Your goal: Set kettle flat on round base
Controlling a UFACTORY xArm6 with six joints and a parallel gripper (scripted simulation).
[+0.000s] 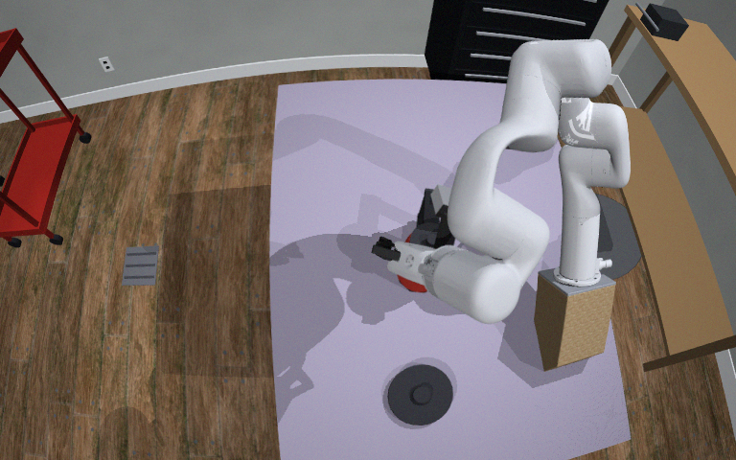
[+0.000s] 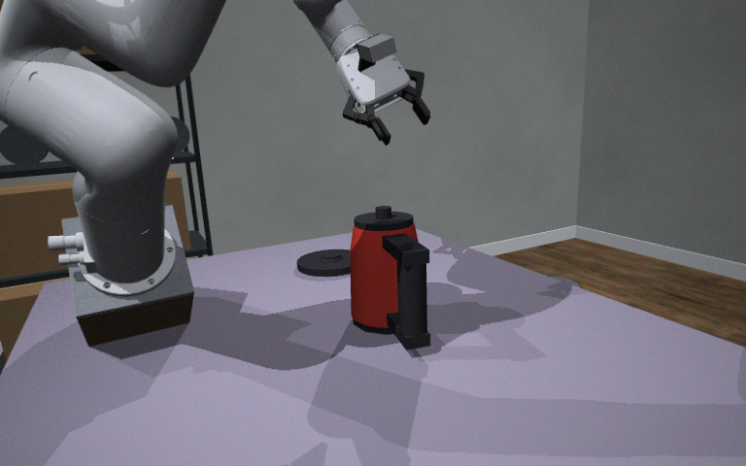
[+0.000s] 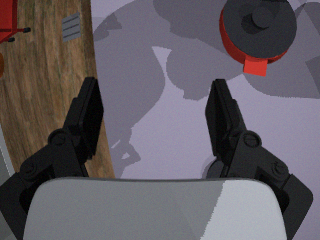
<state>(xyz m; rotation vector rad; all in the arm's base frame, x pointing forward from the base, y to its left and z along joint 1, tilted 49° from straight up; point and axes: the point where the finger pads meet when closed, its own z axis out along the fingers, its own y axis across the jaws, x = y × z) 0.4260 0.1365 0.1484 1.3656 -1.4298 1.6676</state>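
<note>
Now: the red kettle 9 cm behind my hand, 11 cm to the right of it and 21 cm below it. From my hand the other things lie so: round dark base: 6 cm behind, 24 cm to the left, 29 cm below.
</note>
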